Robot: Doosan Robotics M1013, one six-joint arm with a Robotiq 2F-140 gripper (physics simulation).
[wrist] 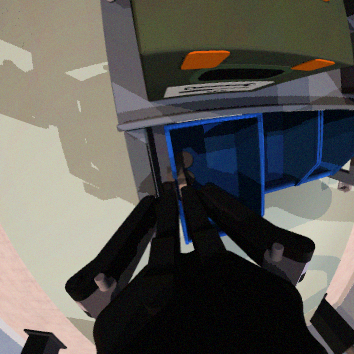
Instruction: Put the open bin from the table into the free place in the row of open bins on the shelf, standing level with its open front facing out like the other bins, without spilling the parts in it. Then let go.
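Places are measured from the arm's base along level axes (x right, y ahead, z up), in metres.
Pixels of known places: gripper, fingertip midpoint: (175, 174).
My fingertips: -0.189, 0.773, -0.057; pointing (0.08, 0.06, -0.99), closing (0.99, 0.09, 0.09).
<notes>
For each thing: its top centre in the pictures, then the offset to it from my fingertips, as dx, dy, dz. "*": a spot on its surface instead. Level surfaces: height alone.
- blue open bin at its top centre: (229, 200) +0.049, -0.017, +0.062
- grey shelf board at its surface level: dz +0.075
- olive-green case at a spot on its surface: (235, 30) * +0.006, +0.094, +0.160
- dark upright strip at a spot on its surface: (153, 162) * -0.027, +0.013, -0.031
The blue open bin (225, 162) is below the shelf board's edge, left of the other blue bins. It reaches further out than its neighbour, and its right wall is close beside it. A few brownish round parts (186, 159) lie inside near its left wall. My gripper (175, 174) is shut on the bin's left wall, with one finger on each side of it. The neighbouring blue bins (287, 150) (336, 145) stand in a row to the right. The bin's underside and its contact with the shelf are hidden, as is part of its near end behind the fingers.
A grey shelf board (200, 113) runs above the bins. An olive-green case (235, 30) with orange latches and a white label stands on it. A dark upright strip (153, 162) is close to the left of the held bin. Pale floor with shadows lies left of the shelf.
</notes>
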